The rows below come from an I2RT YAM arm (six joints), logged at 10 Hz.
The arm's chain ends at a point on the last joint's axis. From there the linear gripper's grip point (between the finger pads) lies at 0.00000 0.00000 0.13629 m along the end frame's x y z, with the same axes.
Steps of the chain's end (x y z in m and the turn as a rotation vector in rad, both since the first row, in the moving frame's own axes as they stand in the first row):
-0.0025 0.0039 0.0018 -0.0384 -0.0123 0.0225
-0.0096 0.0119 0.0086 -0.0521 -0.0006 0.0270
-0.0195 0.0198 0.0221 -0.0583 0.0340 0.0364
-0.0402 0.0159 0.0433 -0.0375 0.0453 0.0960
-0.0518 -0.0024 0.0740 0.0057 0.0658 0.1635
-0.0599 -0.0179 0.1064 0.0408 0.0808 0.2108
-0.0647 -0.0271 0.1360 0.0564 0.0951 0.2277
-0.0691 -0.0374 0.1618 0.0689 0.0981 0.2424
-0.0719 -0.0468 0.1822 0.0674 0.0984 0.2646
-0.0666 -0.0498 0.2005 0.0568 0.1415 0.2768
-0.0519 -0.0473 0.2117 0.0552 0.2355 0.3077
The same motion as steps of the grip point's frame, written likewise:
-0.0042 0.0091 0.0017 -0.0384 -0.0123 0.0225
-0.0098 0.0190 0.0084 -0.0521 -0.0006 0.0270
-0.0150 0.0278 0.0218 -0.0583 0.0340 0.0364
-0.0343 0.0213 0.0431 -0.0375 0.0453 0.0960
-0.0428 -0.0024 0.0737 0.0057 0.0658 0.1635
-0.0484 -0.0223 0.1058 0.0408 0.0808 0.2108
-0.0510 -0.0332 0.1352 0.0564 0.0951 0.2277
-0.0548 -0.0451 0.1608 0.0689 0.0981 0.2424
-0.0575 -0.0541 0.1812 0.0674 0.0984 0.2646
-0.0466 -0.0548 0.1989 0.0568 0.1415 0.2768
-0.0195 -0.0498 0.2078 0.0552 0.2355 0.3077

